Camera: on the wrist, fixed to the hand. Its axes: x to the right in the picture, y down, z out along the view.
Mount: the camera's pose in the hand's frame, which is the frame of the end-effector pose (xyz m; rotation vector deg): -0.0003 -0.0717 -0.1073 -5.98 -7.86 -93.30
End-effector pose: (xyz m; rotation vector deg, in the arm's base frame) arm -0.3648 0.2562 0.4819 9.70 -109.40 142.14
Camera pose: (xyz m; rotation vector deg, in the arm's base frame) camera -0.3682 0.3782 0.5239 71.77 -56.32 68.93
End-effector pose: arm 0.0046 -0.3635 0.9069 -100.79 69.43 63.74
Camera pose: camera 0.0996 -0.4377 0.9530 -107.89 -29.28 13.24
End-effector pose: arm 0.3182 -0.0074 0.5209 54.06 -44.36 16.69
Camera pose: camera 0.4068 0.0388 0.4392 69.66 2.25 -70.11
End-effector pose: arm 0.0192 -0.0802 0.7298 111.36 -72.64 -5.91
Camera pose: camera 0.1213 -0.0057 0.7559 135.43 30.14 -60.48
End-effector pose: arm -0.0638 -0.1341 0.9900 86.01 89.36 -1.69
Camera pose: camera -0.1830 -0.0889 1.0101 -9.70 124.58 -52.22
